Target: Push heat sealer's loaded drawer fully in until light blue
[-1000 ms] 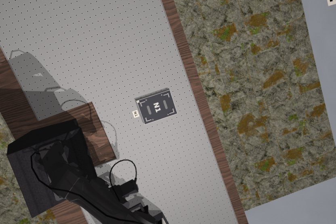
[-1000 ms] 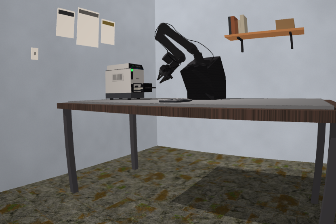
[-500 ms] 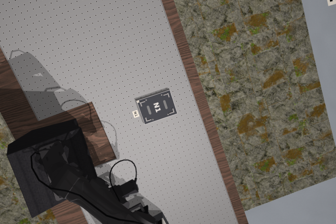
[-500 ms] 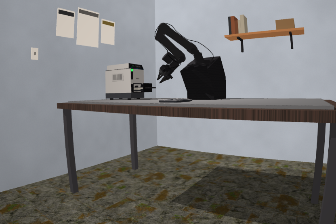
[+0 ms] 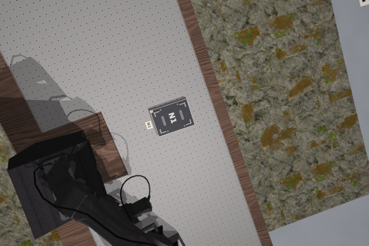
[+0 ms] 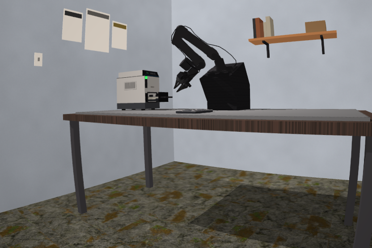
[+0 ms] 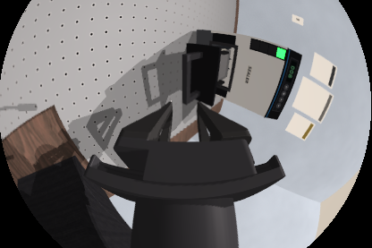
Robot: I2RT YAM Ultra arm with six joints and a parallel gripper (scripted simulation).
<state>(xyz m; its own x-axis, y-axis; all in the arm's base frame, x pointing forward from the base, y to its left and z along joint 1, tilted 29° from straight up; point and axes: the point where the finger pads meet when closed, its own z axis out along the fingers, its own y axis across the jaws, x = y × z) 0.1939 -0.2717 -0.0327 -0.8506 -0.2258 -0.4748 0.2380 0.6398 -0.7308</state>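
Now: the sealer drawer 170 mm to the right of my hand, 60 mm below it and 40 mm ahead of it. From my hand the other things lie so: label tag 340 mm to the left, 140 mm below, 130 mm ahead.
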